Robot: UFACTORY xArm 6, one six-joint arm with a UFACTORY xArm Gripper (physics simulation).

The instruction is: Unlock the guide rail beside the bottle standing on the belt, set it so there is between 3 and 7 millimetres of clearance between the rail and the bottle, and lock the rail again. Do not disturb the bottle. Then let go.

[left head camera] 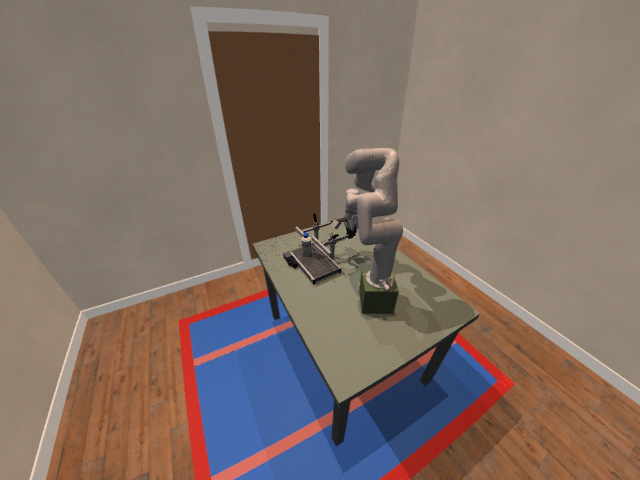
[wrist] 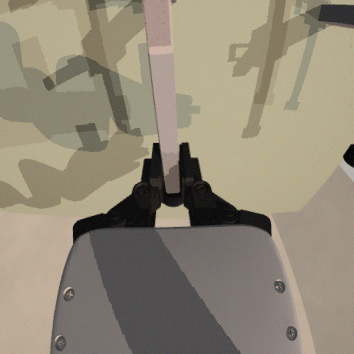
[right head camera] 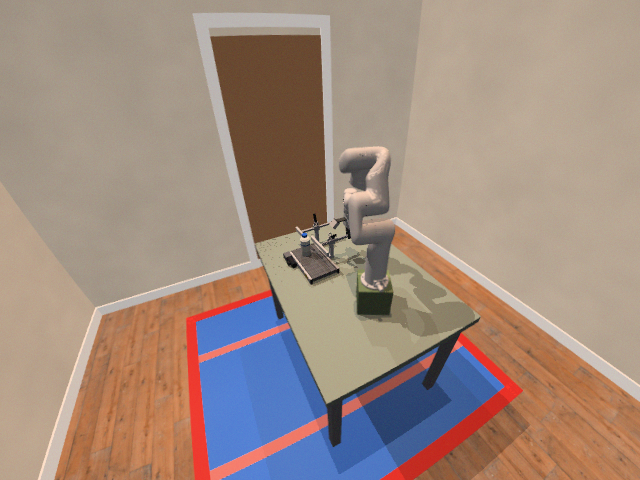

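Pixels of known places: gripper, fingertip midpoint: [left head camera: 349,237] [wrist: 170,155] [right head camera: 349,237]; arm's base, link origin: [left head camera: 379,279] [right head camera: 374,280].
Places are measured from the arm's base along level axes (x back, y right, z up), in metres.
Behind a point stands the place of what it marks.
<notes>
A white bottle with a blue cap [left head camera: 306,245] @[y -0.233, x -0.420, z -0.035 m] [right head camera: 305,245] @[y -0.231, x -0.420, z -0.035 m] stands upright on the dark belt [left head camera: 318,267] @[y -0.199, x -0.303, z -0.116 m] [right head camera: 317,267] @[y -0.195, x -0.302, z -0.116 m]. The light guide rail [left head camera: 321,245] @[y -0.154, x -0.383, z -0.028 m] [right head camera: 320,245] @[y -0.152, x -0.376, z -0.024 m] runs along the belt's right side, beside the bottle; the gap between them is too small to judge. My gripper [left head camera: 351,233] @[y 0.047, x -0.437, z -0.051 m] [right head camera: 347,233] @[y 0.047, x -0.437, z -0.051 m] [wrist: 170,155] @[y 0.047, x -0.437, z -0.051 m] is to the right of the rail, shut on the outer end of a pale rail rod [wrist: 164,95] @[y -0.012, x -0.424, z -0.027 m]. A black end knob [wrist: 173,200] @[y 0.073, x -0.443, z -0.024 m] shows just behind the fingers. The lock's state cannot be told.
Two clamp posts with black levers, a near one [left head camera: 332,250] @[y -0.081, x -0.396, z -0.091 m] [right head camera: 331,250] @[y -0.081, x -0.398, z -0.092 m] and a far one [left head camera: 316,231] @[y -0.121, x -0.583, z -0.060 m] [right head camera: 316,231] @[y -0.123, x -0.584, z -0.060 m], stand right of the belt. A small grey block [left head camera: 336,223] @[y -0.052, x -0.416, z 0.079 m] [right head camera: 334,223] @[y -0.054, x -0.417, z 0.078 m] is near the gripper. The green arm base [left head camera: 378,300] @[y -0.034, x 0.067, z -0.058 m] [right head camera: 374,300] @[y -0.028, x 0.070, z -0.052 m] stands on the table [left head camera: 336,351] @[y -0.282, x 0.188, z -0.151 m] [right head camera: 330,351] @[y -0.272, x 0.189, z -0.151 m].
</notes>
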